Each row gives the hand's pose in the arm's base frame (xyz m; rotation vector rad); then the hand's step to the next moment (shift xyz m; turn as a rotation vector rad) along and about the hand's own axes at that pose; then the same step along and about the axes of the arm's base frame.
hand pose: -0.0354 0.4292 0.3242 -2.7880 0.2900 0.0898
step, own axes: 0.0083 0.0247 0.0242 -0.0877 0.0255 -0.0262
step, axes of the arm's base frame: 0.0022 -0.0163 -0.0315 -0.0903 -0.0157 0.0249
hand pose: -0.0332 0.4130 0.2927 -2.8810 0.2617 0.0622
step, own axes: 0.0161 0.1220 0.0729 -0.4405 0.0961 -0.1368
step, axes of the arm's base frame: -0.0079 -0.1010 -0.1010 -0.4478 -0.0498 0.1377
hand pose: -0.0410 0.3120 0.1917 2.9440 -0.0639 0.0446
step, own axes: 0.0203 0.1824 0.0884 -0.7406 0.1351 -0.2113
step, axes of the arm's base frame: 0.0142 -0.1968 -0.0505 -0.7512 -0.0614 0.2081
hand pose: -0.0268 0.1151 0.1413 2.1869 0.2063 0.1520
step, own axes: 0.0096 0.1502 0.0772 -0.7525 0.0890 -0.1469
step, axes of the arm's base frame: 0.0375 -0.1457 0.0773 -0.7552 -0.0883 0.1327
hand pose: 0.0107 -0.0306 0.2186 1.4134 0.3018 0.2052
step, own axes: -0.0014 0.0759 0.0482 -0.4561 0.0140 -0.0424
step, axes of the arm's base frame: 0.0173 -0.0343 0.0813 -0.4441 -0.1031 0.0469
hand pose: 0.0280 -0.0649 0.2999 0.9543 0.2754 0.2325
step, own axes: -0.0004 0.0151 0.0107 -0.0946 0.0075 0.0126
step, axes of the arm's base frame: 0.0021 0.0001 0.0184 -0.0853 -0.0353 0.0253
